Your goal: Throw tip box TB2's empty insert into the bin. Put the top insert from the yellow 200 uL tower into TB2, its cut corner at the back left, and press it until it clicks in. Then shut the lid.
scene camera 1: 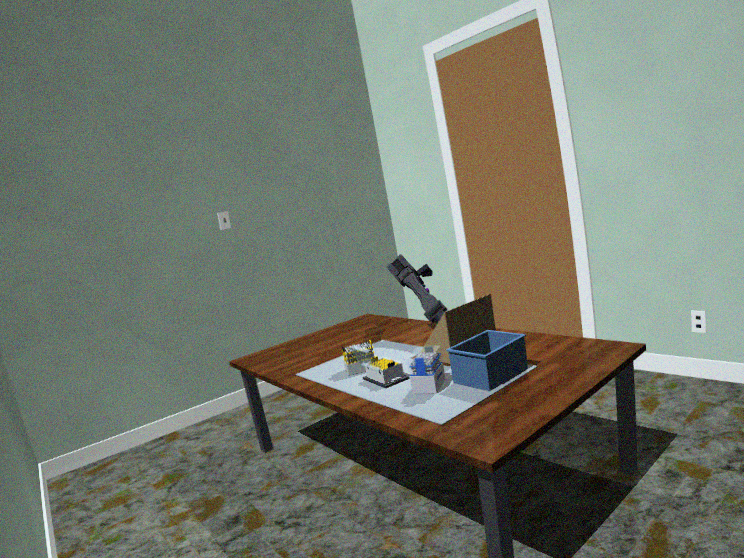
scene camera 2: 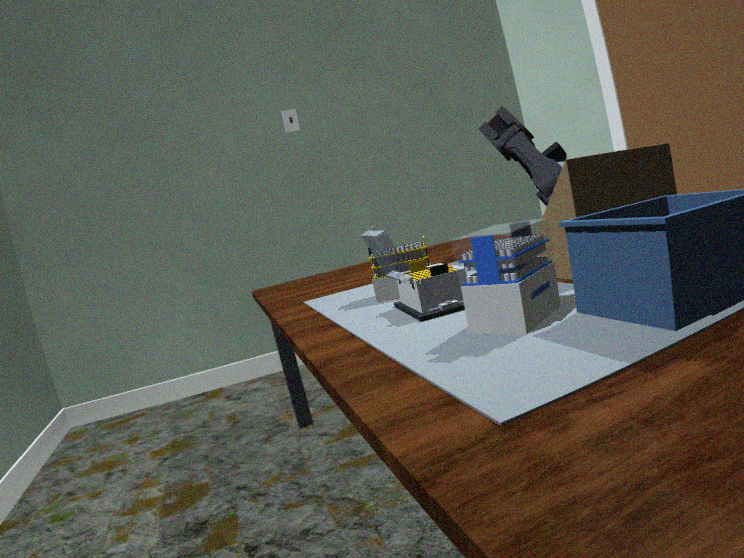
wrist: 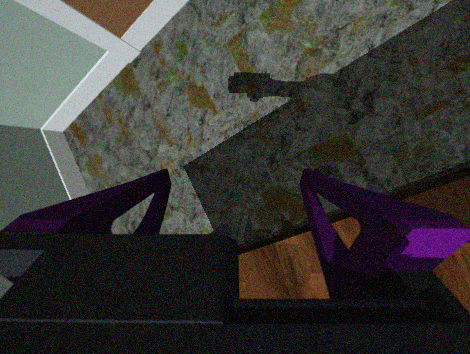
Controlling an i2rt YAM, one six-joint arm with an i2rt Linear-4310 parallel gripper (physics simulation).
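My gripper (scene camera 1: 394, 264) (scene camera 2: 489, 124) (wrist: 235, 176) is open and empty, raised high behind the mat; in the wrist view its purple fingers stand wide apart over floor and table edge. The yellow tower (scene camera 1: 358, 354) (scene camera 2: 399, 259), with tips in stacked yellow inserts, stands on the mat's far left. Beside it a pale box (scene camera 1: 385, 373) (scene camera 2: 427, 293) with a yellow grid top sits on a dark base; a small dark block shows at the grid. No label is readable, so I cannot confirm that this is TB2. The blue bin (scene camera 1: 470, 369) (scene camera 2: 618, 273) stands at the mat's right.
A blue-and-white tip tower (scene camera 1: 425, 375) (scene camera 2: 495, 306) stands between the pale box and the bin. A clear panel shows behind it in scene camera 2. A tall brown board (scene camera 1: 471, 318) (scene camera 2: 622, 180) stands behind the bin. The pale mat (scene camera 1: 441, 411) (scene camera 2: 498, 384) lies under these.
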